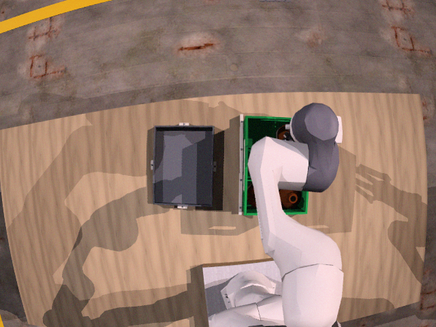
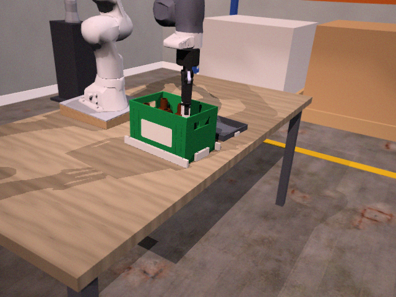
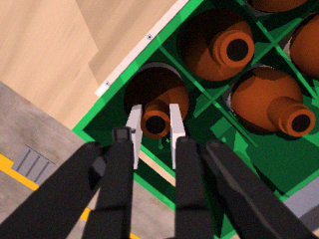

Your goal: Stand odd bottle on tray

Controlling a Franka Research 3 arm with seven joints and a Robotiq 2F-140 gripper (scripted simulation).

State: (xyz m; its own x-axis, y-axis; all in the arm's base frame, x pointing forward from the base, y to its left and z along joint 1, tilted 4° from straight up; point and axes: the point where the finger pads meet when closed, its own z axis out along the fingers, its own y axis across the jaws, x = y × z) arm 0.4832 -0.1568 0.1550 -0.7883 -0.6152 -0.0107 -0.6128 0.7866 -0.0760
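Right now the brown bottle is 90 mm below my hand. Also, from my hand: dark grey tray: 330 mm to the left, 160 mm below, 60 mm behind; green crate: 90 mm below, 90 mm behind, 50 mm to the left.
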